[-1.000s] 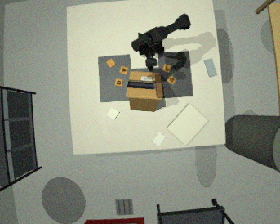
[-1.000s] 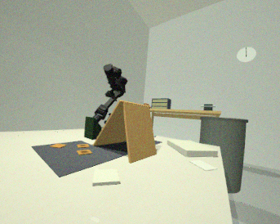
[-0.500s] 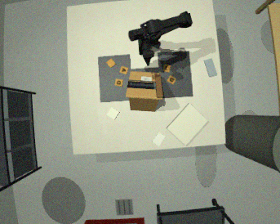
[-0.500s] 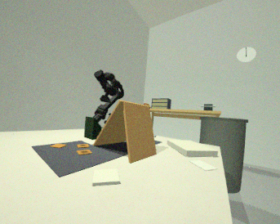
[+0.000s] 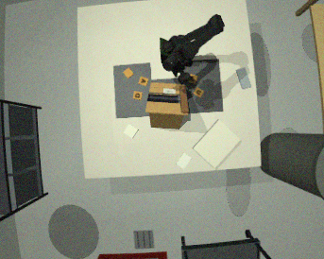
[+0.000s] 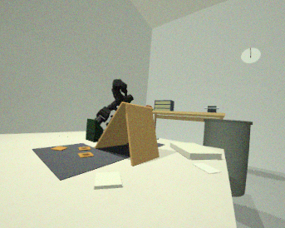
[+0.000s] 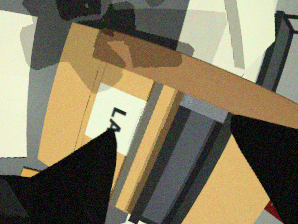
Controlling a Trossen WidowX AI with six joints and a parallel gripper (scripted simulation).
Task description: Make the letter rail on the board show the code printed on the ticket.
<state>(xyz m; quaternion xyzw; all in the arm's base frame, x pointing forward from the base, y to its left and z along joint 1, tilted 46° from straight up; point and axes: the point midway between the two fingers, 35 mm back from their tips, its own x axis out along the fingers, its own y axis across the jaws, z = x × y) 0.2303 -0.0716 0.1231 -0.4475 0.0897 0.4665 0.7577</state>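
The white ticket lies 30 mm ahead of my gripper tip, 60 mm to the right of it and 130 mm below it. Round my gripper tip: dark mat 50 mm behind, 50 mm to the right, 230 mm below; white card 250 mm ahead, 360 mm to the right, 220 mm below; white box 420 mm ahead, 230 mm to the left, 210 mm below.
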